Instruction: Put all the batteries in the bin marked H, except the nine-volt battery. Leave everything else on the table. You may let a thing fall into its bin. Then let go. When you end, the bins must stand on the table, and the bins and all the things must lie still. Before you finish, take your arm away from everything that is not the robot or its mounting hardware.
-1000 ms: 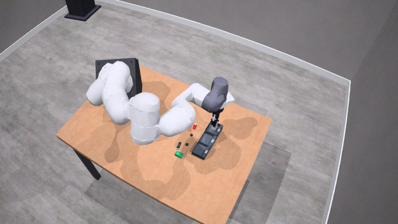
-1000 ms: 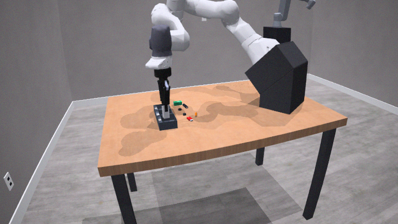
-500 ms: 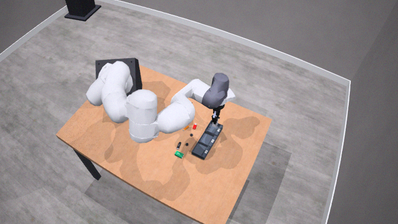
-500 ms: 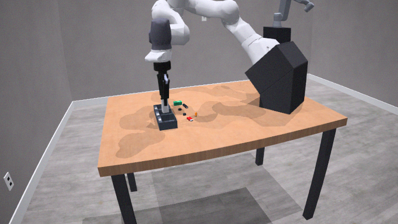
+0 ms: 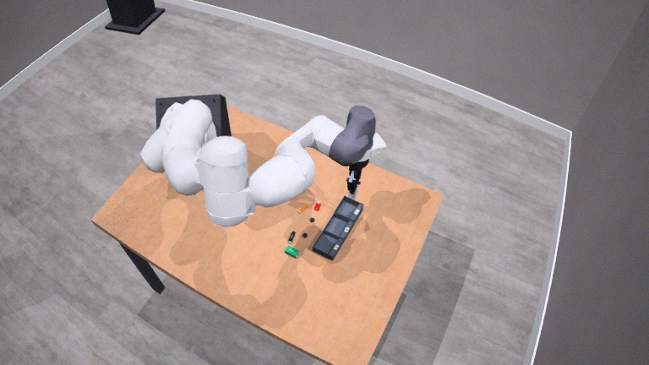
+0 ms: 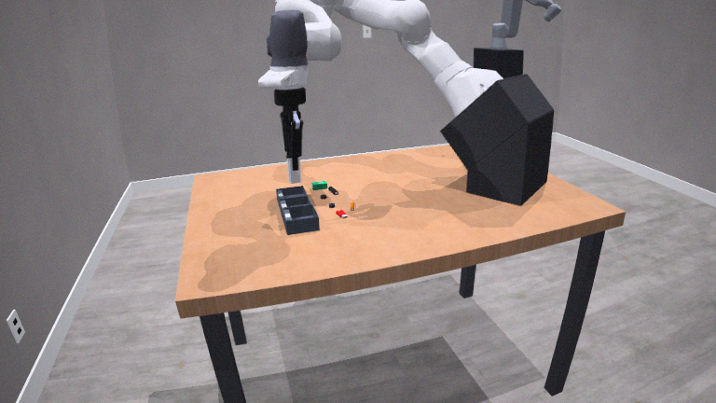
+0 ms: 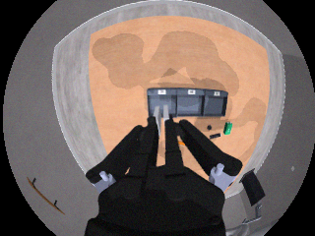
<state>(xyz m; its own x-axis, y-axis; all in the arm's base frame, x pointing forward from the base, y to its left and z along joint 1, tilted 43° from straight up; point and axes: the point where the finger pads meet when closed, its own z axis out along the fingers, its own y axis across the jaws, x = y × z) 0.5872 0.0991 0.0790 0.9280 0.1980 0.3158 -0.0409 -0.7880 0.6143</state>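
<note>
The orange battery lies 170 mm behind my hand, 150 mm below it and 40 mm to the right of it. From my hand the other things lie so: black cylindrical battery (170 mm to the right, 170 mm behind, 150 mm below); green flat board (230 mm to the right, 150 mm below, 140 mm behind).
</note>
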